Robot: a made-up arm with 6 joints. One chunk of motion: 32 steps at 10 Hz.
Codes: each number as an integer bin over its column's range. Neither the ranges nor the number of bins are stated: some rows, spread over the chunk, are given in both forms.
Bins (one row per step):
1: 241 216 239 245 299 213
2: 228 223 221 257 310 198
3: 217 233 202 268 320 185
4: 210 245 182 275 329 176
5: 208 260 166 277 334 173
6: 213 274 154 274 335 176
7: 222 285 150 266 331 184
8: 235 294 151 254 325 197
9: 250 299 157 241 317 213
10: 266 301 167 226 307 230
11: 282 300 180 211 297 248
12: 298 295 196 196 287 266
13: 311 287 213 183 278 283
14: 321 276 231 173 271 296
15: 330 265 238 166 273 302
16: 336 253 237 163 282 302
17: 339 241 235 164 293 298
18: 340 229 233 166 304 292
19: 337 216 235 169 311 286
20: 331 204 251 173 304 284
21: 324 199 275 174 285 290
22: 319 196 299 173 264 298
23: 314 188 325 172 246 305
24: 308 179 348 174 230 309
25: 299 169 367 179 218 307
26: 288 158 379 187 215 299
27: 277 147 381 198 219 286
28: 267 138 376 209 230 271
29: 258 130 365 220 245 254
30: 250 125 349 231 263 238
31: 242 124 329 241 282 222
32: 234 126 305 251 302 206
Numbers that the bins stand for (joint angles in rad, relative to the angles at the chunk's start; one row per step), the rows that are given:
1: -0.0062 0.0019 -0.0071 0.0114 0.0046 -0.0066
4: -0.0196 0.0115 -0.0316 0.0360 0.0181 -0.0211
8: -0.0088 0.0278 -0.0450 0.0188 0.0163 -0.0129
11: 0.0114 0.0298 -0.0325 -0.0166 0.0037 0.0071
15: 0.0321 0.0182 -0.0075 -0.0536 -0.0071 0.0282
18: 0.0364 0.0062 -0.0097 -0.0536 0.0068 0.0243
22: 0.0273 -0.0048 0.0187 -0.0478 -0.0112 0.0266
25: 0.0187 -0.0138 0.0480 -0.0429 -0.0319 0.0302
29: 0.0011 -0.0268 0.0471 -0.0092 -0.0197 0.0094
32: -0.0093 -0.0281 0.0213 0.0163 0.0059 -0.0094
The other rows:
2: -0.0118 0.0042 -0.0149 0.0212 0.0095 -0.0125
3: -0.0166 0.0075 -0.0230 0.0303 0.0140 -0.0176
5: -0.0205 0.0165 -0.0385 0.0377 0.0203 -0.0223
6: -0.0183 0.0212 -0.0437 0.0352 0.0208 -0.0211
7: -0.0144 0.0248 -0.0454 0.0286 0.0190 -0.0180
9: -0.0024 0.0295 -0.0424 0.0081 0.0127 -0.0066
10: 0.0045 0.0301 -0.0381 -0.0042 0.0082 0.0000
12: 0.0183 0.0281 -0.0256 -0.0289 -0.0008 0.0141
13: 0.0239 0.0255 -0.0183 -0.0396 -0.0049 0.0208
14: 0.0282 0.0218 -0.0105 -0.0478 -0.0080 0.0259
16: 0.0347 0.0142 -0.0080 -0.0560 -0.0031 0.0282
17: 0.0359 0.0102 -0.0088 -0.0552 0.0019 0.0266
19: 0.0351 0.0019 -0.0088 -0.0511 0.0100 0.0219
20: 0.0325 -0.0021 -0.0019 -0.0478 0.0068 0.0212
21: 0.0295 -0.0038 0.0084 -0.0470 -0.0017 0.0235
23: 0.0252 -0.0075 0.0299 -0.0486 -0.0193 0.0294
24: 0.0226 -0.0105 0.0398 -0.0470 -0.0265 0.0309
26: 0.0140 -0.0174 0.0532 -0.0363 -0.0332 0.0270
27: 0.0093 -0.0211 0.0540 -0.0273 -0.0314 0.0219
28: 0.0050 -0.0241 0.0519 -0.0182 -0.0265 0.0161
30: -0.0024 -0.0284 0.0403 -0.0001 -0.0116 0.0032
31: -0.0058 -0.0287 0.0316 0.0081 -0.0031 -0.0031

